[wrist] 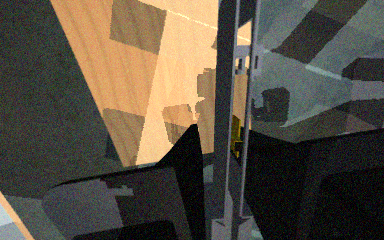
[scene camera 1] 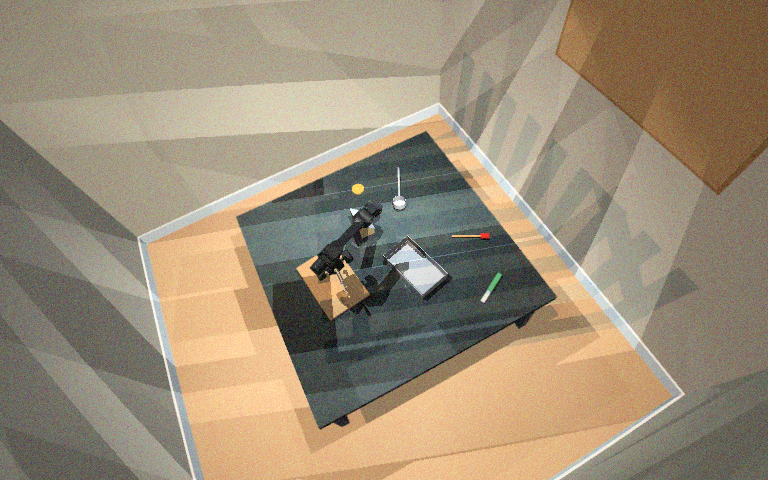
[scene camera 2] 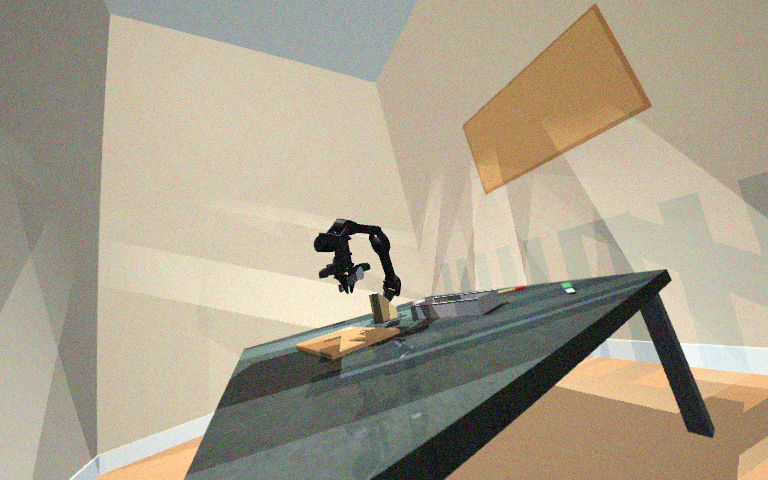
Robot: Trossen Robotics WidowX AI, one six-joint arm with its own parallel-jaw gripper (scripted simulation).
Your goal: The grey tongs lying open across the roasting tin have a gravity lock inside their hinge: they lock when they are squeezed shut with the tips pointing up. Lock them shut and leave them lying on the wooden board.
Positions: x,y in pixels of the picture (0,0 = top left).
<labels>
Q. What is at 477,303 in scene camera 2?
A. A roasting tin.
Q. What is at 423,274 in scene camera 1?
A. A roasting tin.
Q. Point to a wooden board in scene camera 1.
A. At 331,295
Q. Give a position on a wooden board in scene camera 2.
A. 332,346
</labels>
